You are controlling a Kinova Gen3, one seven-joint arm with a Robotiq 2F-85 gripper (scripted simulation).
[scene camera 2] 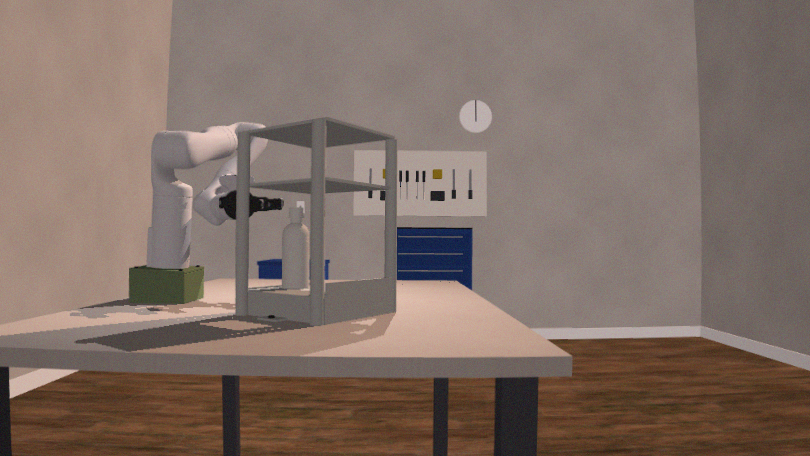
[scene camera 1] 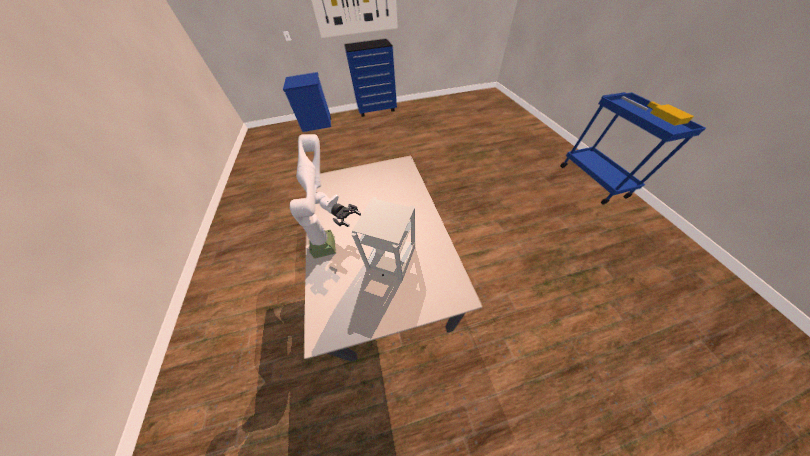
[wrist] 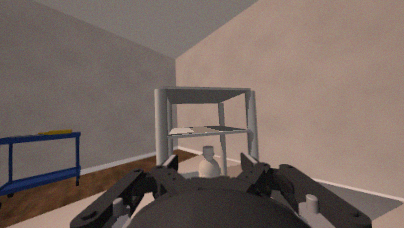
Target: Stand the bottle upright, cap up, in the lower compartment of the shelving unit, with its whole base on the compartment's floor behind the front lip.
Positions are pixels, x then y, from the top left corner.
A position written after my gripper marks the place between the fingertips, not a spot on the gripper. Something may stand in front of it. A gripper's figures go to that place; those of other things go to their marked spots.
My gripper (wrist: 209, 160) is 0.16 m from the lens. A grey shelving unit (wrist: 165, 134) is 0.24 m from the lens.
